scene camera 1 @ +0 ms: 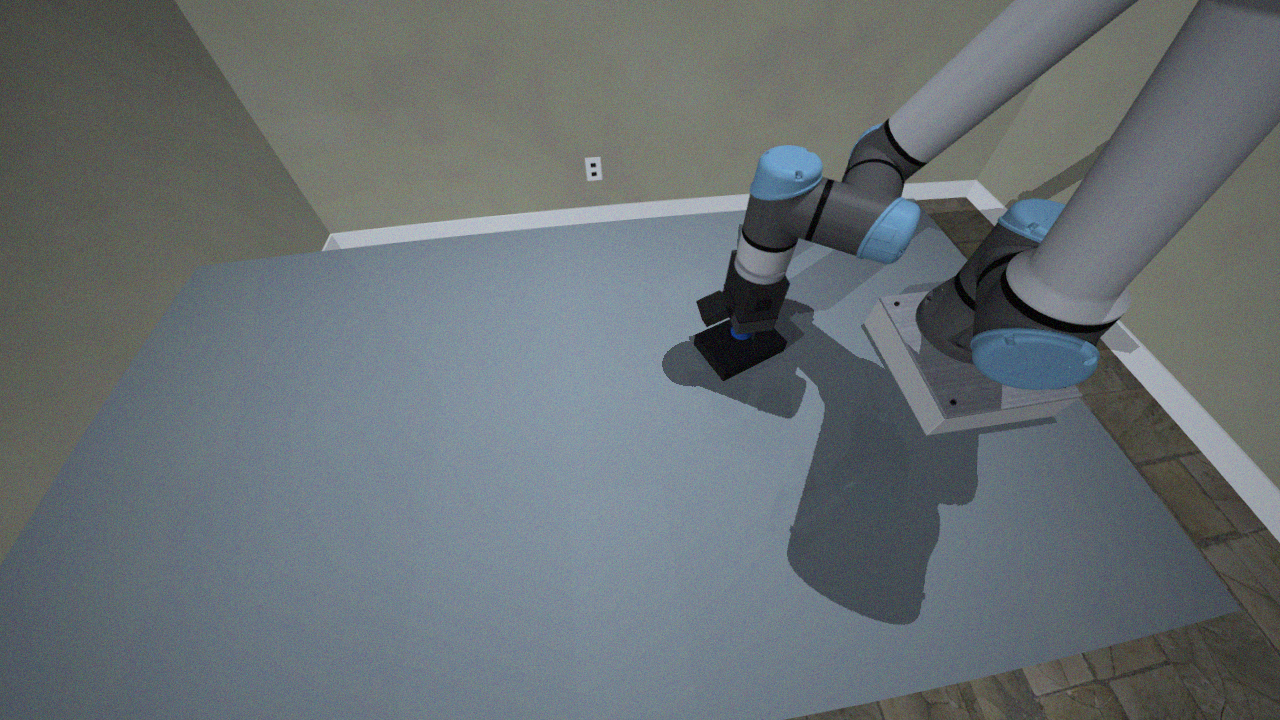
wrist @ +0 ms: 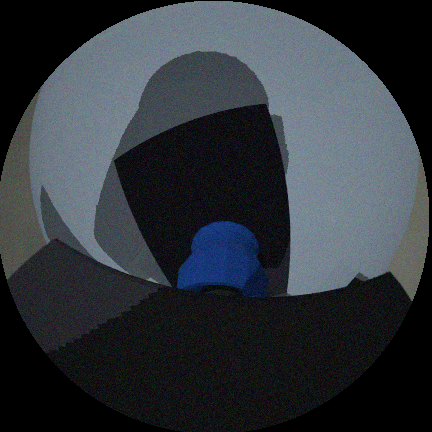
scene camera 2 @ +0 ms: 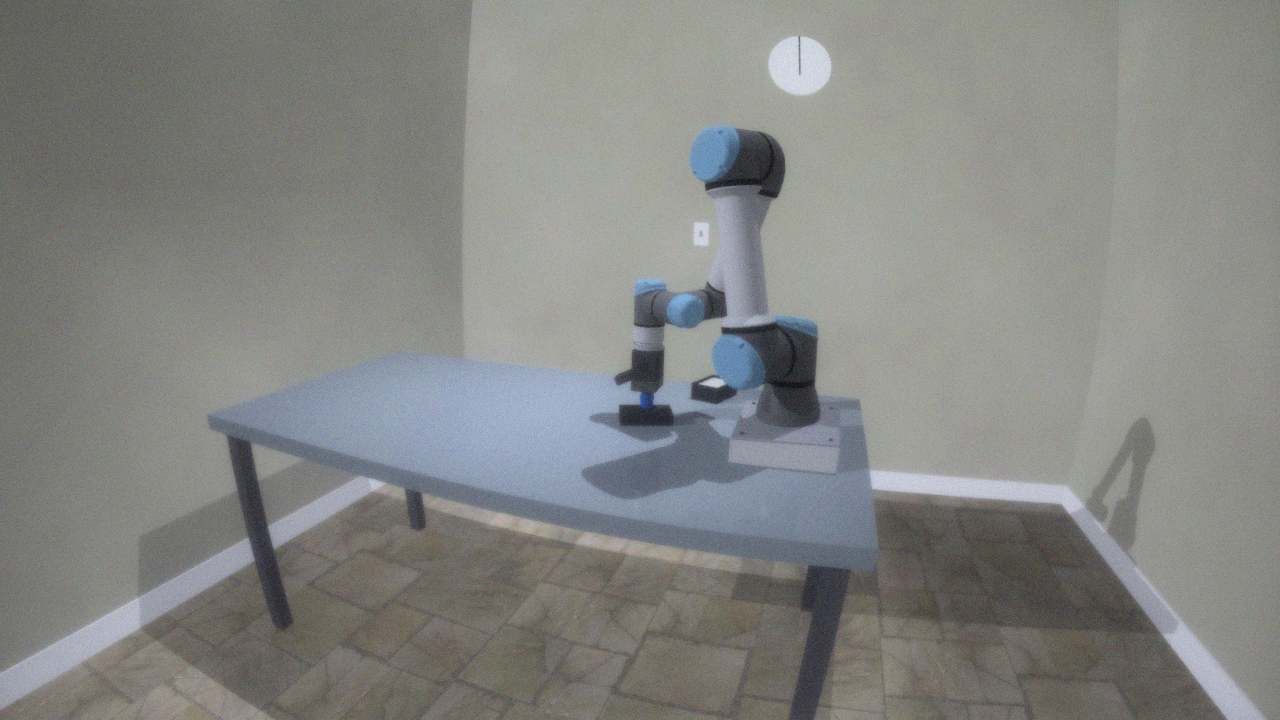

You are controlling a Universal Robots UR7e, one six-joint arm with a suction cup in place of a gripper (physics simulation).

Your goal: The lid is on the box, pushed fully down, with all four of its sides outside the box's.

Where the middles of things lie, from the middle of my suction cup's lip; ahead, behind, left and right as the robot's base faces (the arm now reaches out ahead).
Labels:
I see the black lid (scene camera 1: pixel 728 356) 30 mm below my suction cup and 10 mm to the left of it. The rest, counted from my suction cup: black box (scene camera 2: pixel 712 389) (260 mm to the right, 130 mm behind, 20 mm below).

